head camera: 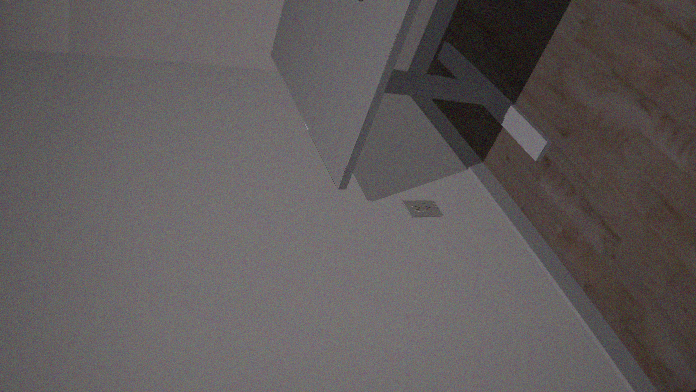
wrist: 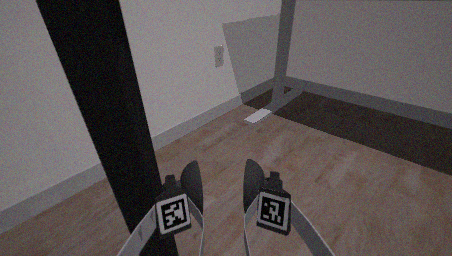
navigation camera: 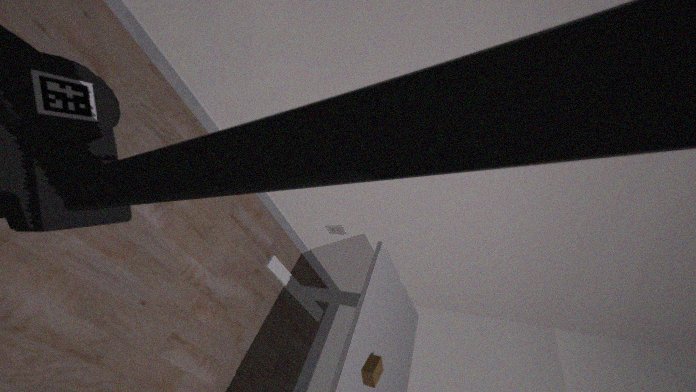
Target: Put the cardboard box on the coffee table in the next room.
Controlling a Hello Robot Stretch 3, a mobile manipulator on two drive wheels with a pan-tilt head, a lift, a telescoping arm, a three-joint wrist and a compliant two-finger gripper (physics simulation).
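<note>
A small brown box (navigation camera: 372,371), which looks like the cardboard box, sits on the white table top (navigation camera: 387,305) near the lower edge of the navigation view. In the head view a tiny dark bit shows at the top edge over the table (head camera: 345,75), too little to tell what it is. My gripper (wrist: 222,177) is open, with bare floor showing between its fingertips, and it is apart from the box. The box does not show in the wrist view. The coffee table does not show in these views.
The white table's leg (wrist: 283,55) and its light foot (wrist: 258,116) (head camera: 524,132) (navigation camera: 279,270) stand near the wall. An outlet (head camera: 422,208) (navigation camera: 335,229) (wrist: 219,56) is on that wall. My black mast (navigation camera: 400,110) crosses the navigation view.
</note>
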